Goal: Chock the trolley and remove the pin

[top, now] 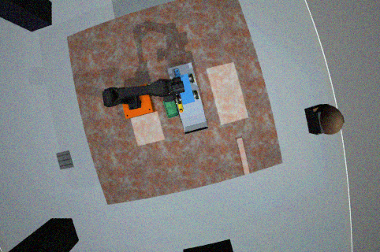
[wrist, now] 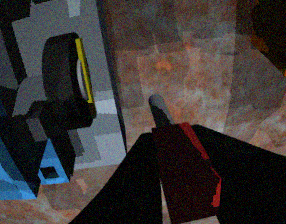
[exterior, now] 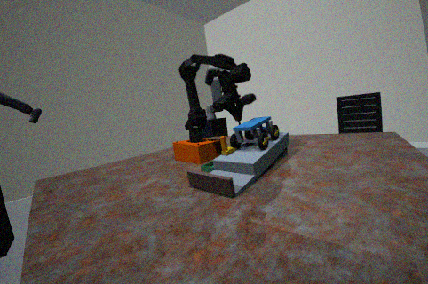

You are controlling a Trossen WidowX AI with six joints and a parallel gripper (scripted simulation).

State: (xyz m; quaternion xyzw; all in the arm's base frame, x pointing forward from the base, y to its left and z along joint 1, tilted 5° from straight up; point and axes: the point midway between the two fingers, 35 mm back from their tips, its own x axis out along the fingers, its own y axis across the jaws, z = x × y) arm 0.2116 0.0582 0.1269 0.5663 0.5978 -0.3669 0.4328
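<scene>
Now: the green tray 1 cm behind my gripper tip, 14 cm to the right of it and 17 cm below it. From my gripper tip the other things lie so: grey ramp (11 cm ahead, 5 cm to the right, 11 cm below); then stop pin (right at my gripper tip); then blue-topped trolley (11 cm ahead, 4 cm to the right, 5 cm below).
</scene>
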